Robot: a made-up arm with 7 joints.
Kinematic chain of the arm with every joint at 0, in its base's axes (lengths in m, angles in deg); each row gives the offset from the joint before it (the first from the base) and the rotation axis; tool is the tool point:
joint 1: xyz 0 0.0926 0 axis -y
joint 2: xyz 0 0.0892 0 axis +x
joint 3: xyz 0 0 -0.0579 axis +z
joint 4: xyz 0 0 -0.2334 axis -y
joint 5: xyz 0 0 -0.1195 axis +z
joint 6: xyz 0 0 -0.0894 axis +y
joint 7: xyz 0 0 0 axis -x
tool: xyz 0 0 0
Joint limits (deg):
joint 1: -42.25..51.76
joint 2: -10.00..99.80
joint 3: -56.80..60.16
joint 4: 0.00..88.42
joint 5: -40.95..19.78
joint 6: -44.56..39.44
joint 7: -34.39..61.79
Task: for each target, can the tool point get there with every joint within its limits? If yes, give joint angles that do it. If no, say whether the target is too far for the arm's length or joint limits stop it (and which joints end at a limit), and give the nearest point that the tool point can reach.
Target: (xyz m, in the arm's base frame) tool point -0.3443 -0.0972 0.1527
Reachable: no: joint limits stop it (at a limit: joint 1, joint 2, joint 3, joint 4) | nearest point -0.0917 -0.0419 -0.2710 | short by 0.496 m
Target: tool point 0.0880 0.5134 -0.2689
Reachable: yes | joints -21.11 53.41 6.90 59.64 0.60 -14.42 17.17
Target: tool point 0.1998 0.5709 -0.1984
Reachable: yes | joints 21.62 54.77 6.91 32.90 -18.03 3.72 40.84
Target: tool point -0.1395 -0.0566 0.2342
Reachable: no: joint limits stop it (at a limit: joint 1, joint 2, joint 3, joint 4) | nearest point -0.1156 0.4437 0.2234 | short by 0.501 m
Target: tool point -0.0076 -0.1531 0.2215
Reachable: no: joint limits stop it (at a limit: joint 1, joint 2, joint 3, joint 4) | nearest point 0.2767 -0.0419 -0.0725 | short by 0.424 m
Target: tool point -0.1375 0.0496 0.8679
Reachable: no: too far | nearest point -0.0394 0.4437 0.2484 | short by 0.741 m
